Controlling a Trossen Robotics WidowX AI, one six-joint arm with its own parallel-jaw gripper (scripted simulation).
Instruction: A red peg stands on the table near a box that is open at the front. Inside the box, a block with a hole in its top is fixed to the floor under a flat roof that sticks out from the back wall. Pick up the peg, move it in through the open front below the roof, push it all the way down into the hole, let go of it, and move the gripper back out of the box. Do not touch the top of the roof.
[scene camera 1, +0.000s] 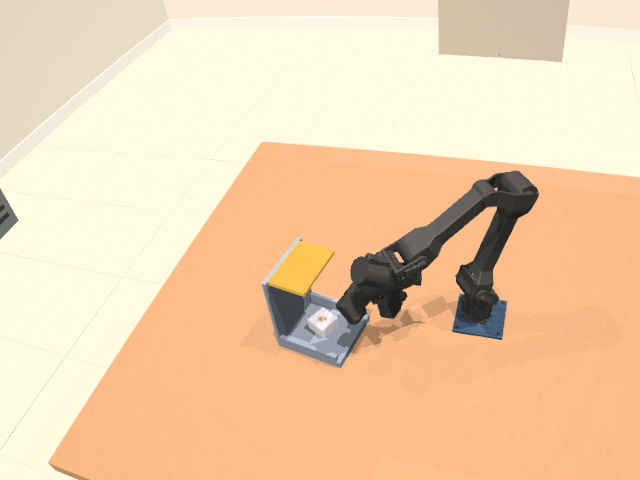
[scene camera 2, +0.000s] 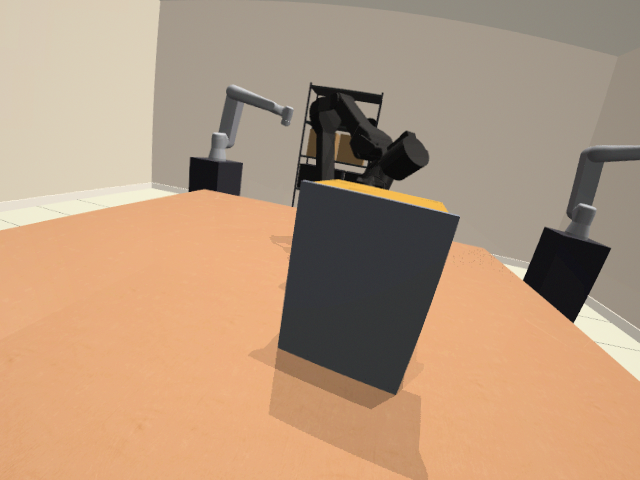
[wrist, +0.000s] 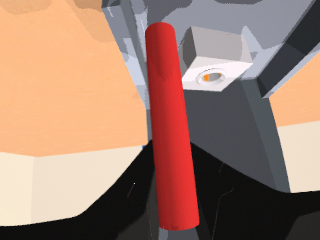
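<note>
A red peg is held in my gripper. In the wrist view, too, I can see that gripper of mine.
</note>
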